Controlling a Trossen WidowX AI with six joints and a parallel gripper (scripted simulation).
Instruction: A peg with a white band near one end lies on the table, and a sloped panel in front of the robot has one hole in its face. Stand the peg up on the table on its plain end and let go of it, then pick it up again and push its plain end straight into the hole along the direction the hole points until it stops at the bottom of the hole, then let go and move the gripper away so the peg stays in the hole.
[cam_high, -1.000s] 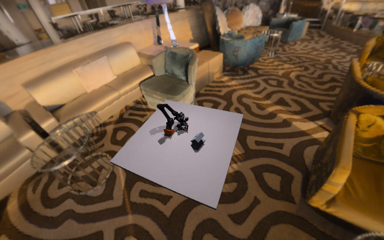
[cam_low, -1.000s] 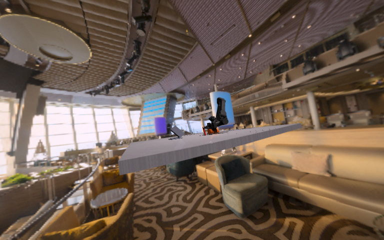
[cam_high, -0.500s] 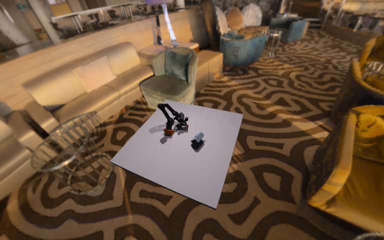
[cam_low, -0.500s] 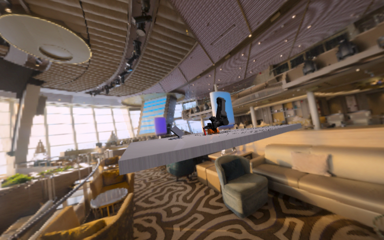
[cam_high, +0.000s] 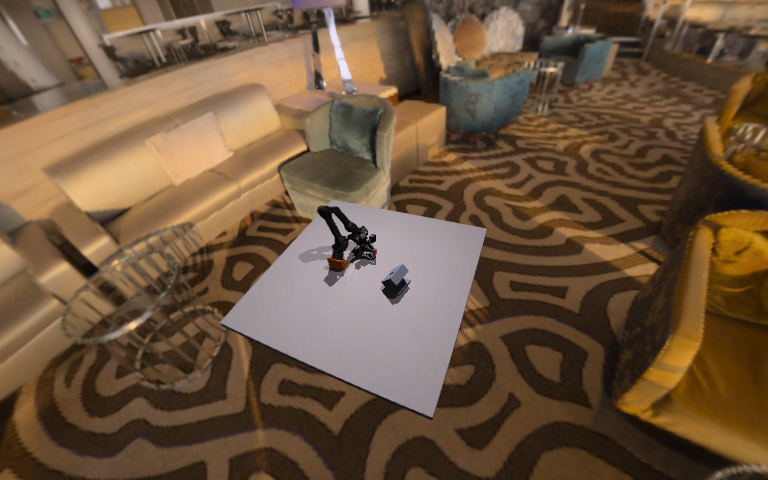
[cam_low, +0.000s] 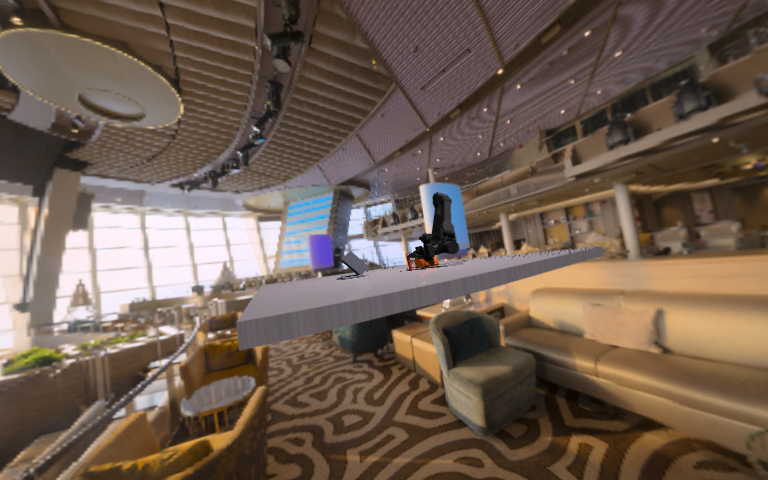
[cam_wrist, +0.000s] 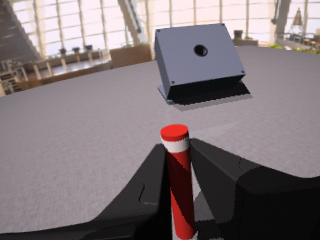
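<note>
My gripper tip is 10 mm above the red peg. Also, from my gripper tip: sloped panel (190 mm ahead, 170 mm to the right).
</note>
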